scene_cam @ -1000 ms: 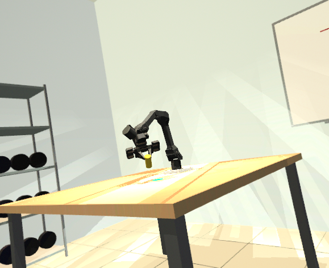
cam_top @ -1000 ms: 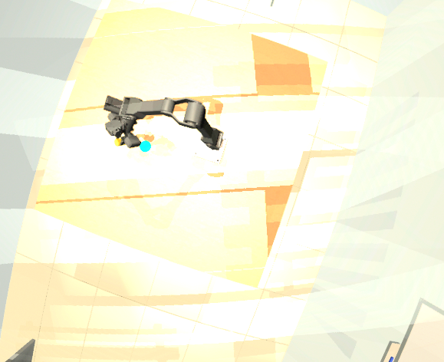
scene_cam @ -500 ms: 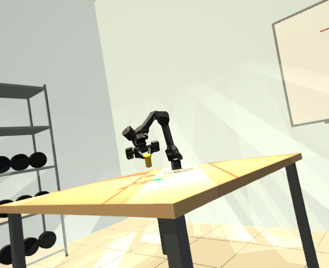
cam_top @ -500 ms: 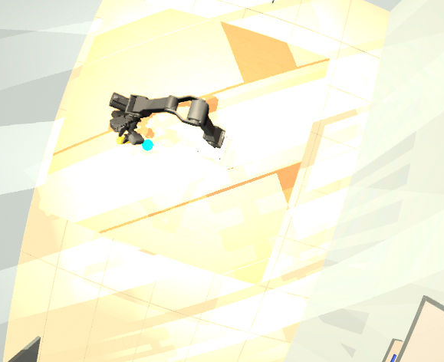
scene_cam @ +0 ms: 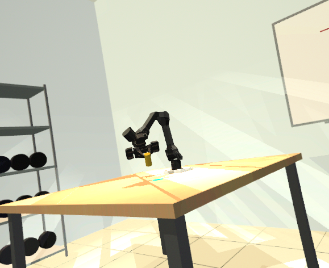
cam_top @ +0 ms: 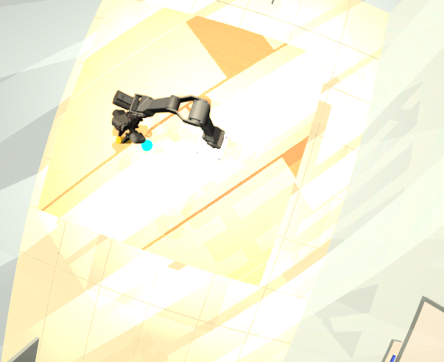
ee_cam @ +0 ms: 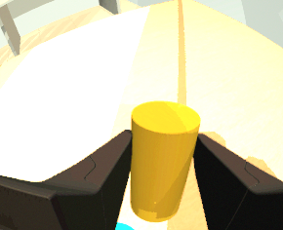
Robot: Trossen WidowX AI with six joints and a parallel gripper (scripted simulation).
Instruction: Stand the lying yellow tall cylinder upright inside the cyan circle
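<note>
Right now my gripper tip is 130 mm above the cyan circle, 70 mm past it and 30 mm to the left of it. The rest, counted from my gripper tip: yellow tall cylinder: 20 mm below, 10 mm to the right, 10 mm behind.
</note>
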